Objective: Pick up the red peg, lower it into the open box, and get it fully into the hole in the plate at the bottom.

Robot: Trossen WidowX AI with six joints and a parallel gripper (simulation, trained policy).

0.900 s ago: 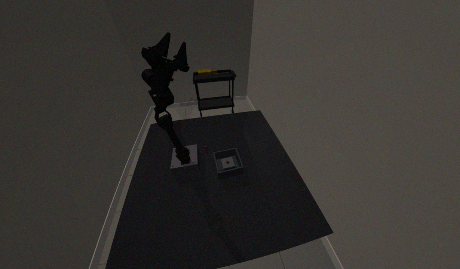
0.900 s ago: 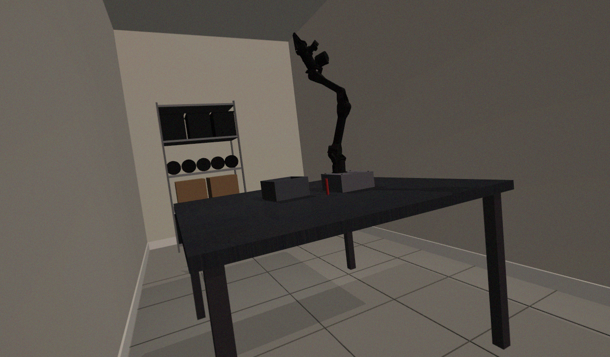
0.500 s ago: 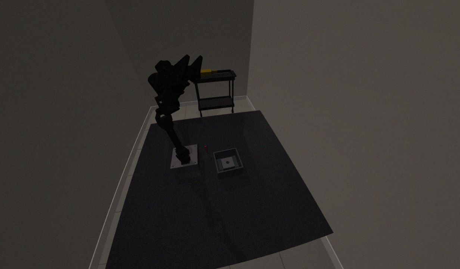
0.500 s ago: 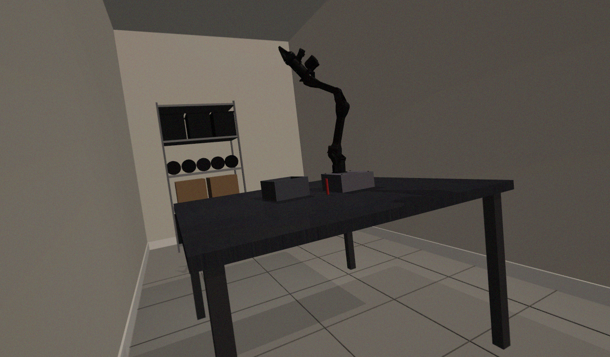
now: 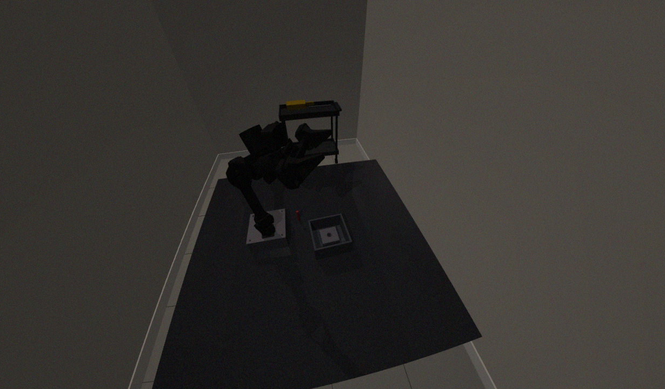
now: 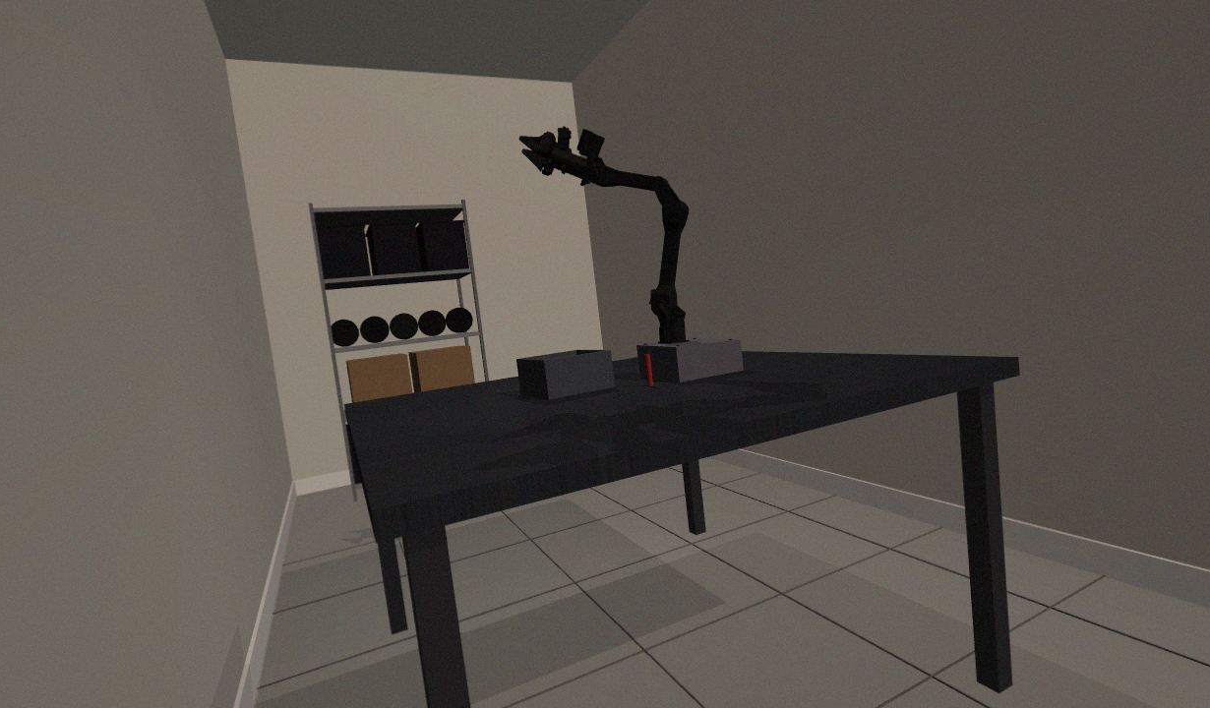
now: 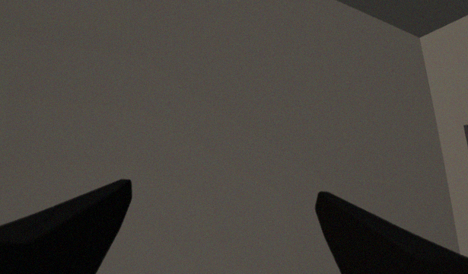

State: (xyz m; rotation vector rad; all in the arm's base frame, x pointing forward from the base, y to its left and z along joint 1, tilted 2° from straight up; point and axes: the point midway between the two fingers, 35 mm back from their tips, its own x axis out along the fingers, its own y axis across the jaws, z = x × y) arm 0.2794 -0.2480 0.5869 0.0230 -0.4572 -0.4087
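Now: gripper tip 67 cm above the red peg, 37 cm to the right of it and 13 cm past it. The rest, counted from my gripper tip: pale plate 66 cm below, 19 cm to the left, 3 cm ahead; then grey box 68 cm below, 19 cm to the left, 3 cm ahead.
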